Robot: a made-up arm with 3 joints. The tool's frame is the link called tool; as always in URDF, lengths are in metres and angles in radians. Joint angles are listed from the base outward.
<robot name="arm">
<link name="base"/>
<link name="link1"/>
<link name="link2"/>
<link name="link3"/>
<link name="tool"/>
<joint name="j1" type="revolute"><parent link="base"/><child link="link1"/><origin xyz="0.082 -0.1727 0.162"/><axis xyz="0 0 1"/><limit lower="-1.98" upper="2.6"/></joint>
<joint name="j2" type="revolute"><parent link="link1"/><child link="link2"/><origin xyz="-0.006 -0.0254 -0.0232"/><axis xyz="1 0 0"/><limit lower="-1.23" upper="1.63"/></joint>
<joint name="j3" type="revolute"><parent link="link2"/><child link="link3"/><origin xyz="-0.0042 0.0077 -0.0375"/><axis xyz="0 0 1"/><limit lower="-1.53" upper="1.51"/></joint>
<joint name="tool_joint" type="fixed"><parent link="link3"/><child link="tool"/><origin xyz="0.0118 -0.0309 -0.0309" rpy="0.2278 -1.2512 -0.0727"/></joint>
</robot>
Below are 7 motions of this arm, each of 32 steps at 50 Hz.
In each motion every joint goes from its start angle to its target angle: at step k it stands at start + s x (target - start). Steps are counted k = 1, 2, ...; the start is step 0. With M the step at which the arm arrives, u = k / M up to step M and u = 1 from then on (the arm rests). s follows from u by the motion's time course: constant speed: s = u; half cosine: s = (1 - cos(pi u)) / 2; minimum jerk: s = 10 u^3 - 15 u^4 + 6 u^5.
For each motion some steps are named. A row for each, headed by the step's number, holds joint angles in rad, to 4 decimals.
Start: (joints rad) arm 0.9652 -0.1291 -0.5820
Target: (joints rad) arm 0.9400 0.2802 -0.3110
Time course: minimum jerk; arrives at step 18
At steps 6, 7, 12, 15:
6: 0.9599 -0.0432 -0.5251
7: 0.9577 -0.0070 -0.5011
12: 0.9453 0.1943 -0.3679
15: 0.9409 0.2657 -0.3206

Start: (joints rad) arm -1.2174 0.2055 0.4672
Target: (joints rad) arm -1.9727 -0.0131 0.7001
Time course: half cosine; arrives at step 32
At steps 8, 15, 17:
8: -1.3280 0.1735 0.5013
15: -1.5580 0.1069 0.5722
17: -1.6321 0.0855 0.5951

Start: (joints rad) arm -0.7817 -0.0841 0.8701
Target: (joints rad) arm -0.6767 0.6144 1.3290
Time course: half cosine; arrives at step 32
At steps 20, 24, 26, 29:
20: -0.7091 0.3988 1.1874
24: -0.6921 0.5121 1.2618
26: -0.6855 0.5555 1.2903
29: -0.6790 0.5994 1.3191

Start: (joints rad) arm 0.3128 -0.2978 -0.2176
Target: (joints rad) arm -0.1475 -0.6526 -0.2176
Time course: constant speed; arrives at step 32
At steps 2, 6, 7, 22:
2: 0.2840 -0.3200 -0.2176
6: 0.2265 -0.3643 -0.2176
7: 0.2121 -0.3754 -0.2176
22: -0.0037 -0.5417 -0.2176

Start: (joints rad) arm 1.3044 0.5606 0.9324
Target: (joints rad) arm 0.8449 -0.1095 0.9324
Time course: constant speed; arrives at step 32
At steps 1, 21, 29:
1: 1.2900 0.5397 0.9324
21: 1.0029 0.1208 0.9324
29: 0.8880 -0.0467 0.9324

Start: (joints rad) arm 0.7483 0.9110 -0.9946
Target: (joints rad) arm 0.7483 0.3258 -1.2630
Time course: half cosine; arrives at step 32
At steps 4, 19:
4: 0.7483 0.8887 -1.0048
19: 0.7483 0.5335 -1.1678

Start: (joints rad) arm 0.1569 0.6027 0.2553
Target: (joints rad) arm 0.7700 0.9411 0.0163
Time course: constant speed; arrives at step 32
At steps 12, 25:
12: 0.3868 0.7296 0.1657
25: 0.6359 0.8671 0.0686

